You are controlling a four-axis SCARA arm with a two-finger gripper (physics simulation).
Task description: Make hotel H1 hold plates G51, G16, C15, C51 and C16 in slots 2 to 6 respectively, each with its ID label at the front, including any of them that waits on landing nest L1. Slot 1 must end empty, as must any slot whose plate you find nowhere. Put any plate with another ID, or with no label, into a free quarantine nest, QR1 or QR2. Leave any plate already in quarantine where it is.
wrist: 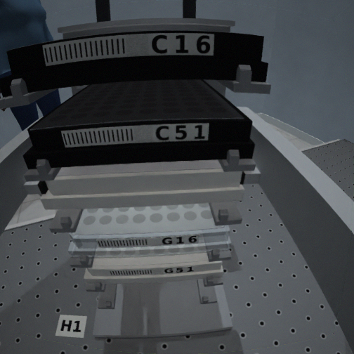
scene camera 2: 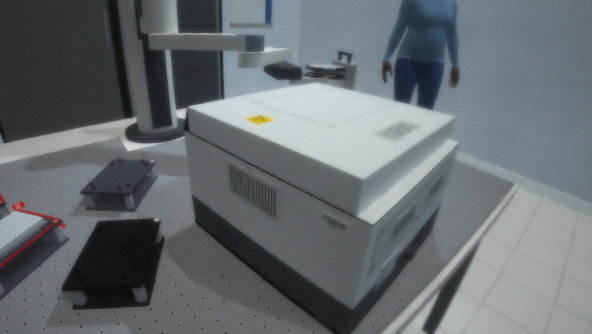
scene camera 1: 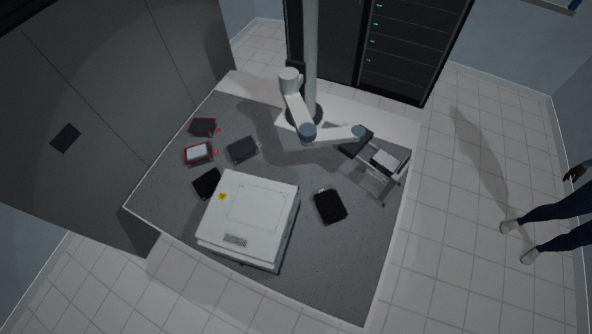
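Where they show: gripper, fingertip midpoint: (scene camera 2: pixel 321 78) (scene camera 1: pixel 381 163); arm's base, link origin: (scene camera 2: pixel 158 131).
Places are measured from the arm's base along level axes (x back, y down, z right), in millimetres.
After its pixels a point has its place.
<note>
In the wrist view, hotel H1 (wrist: pixel 215 322) (scene camera 2: pixel 351 72) {x -415, y -241, z -608 mm} holds a stack of plates. From the top are black C16 (wrist: pixel 182 45), black C51 (wrist: pixel 182 132), a white plate (wrist: pixel 142 184) with a bare front, clear G16 (wrist: pixel 180 240) and white G51 (wrist: pixel 179 270). The lowest tabs bear no plate. My gripper (wrist: pixel 143 125) is shut on the unlabelled white plate from both sides, at the fourth level, slightly above its tabs. One red-marked nest (scene camera 1: pixel 202 126) {x -375, y -63, z 546 mm} shows no plate; the other holds a white plate (scene camera 1: pixel 198 151) {x -552, y -77, z 441 mm} (scene camera 2: pixel 17 227) {x -553, y -77, z 428 mm}. Their labels are unreadable.
A large white instrument (scene camera 1: pixel 250 215) {x -811, y -267, z -107 mm} (scene camera 2: pixel 310 140) {x -889, y -267, z 41 mm} stands mid-table. A grey nest (scene camera 1: pixel 242 149) {x -432, y -63, z 204 mm} (scene camera 2: pixel 120 177) {x -438, y -63, z 218 mm} and black nests (scene camera 1: pixel 207 183) {x -702, y -63, z 275 mm} (scene camera 1: pixel 330 206) {x -564, y -63, z -381 mm} stand around it; I cannot tell which is L1. A person (scene camera 2: pixel 427 45) stands beyond the hotel.
</note>
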